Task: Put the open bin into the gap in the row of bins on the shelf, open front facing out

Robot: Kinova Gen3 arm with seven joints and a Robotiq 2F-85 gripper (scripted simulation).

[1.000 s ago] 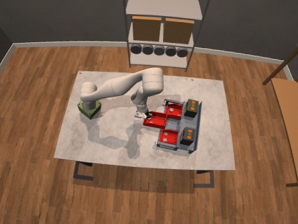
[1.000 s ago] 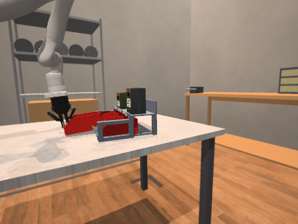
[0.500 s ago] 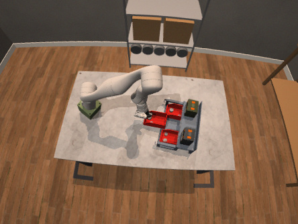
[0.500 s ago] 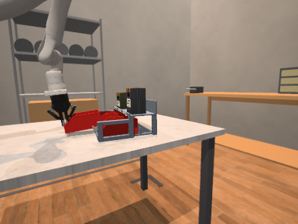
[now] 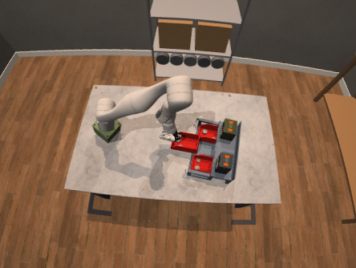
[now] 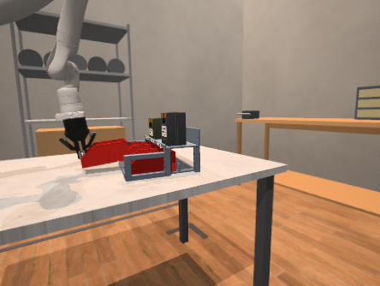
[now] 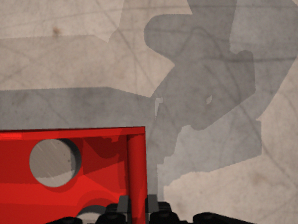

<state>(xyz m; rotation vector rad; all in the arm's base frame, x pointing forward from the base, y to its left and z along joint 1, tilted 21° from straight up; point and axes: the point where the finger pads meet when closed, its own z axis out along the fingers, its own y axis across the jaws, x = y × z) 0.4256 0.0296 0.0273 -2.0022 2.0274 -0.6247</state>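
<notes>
The grey round part lies 50 mm ahead of my hand, 30 mm to the right of it and 20 mm below it. Round my hand: black tool case: 320 mm ahead, 130 mm to the right, 90 mm above; then grey shelf: 260 mm ahead, 10 mm to the right.
</notes>
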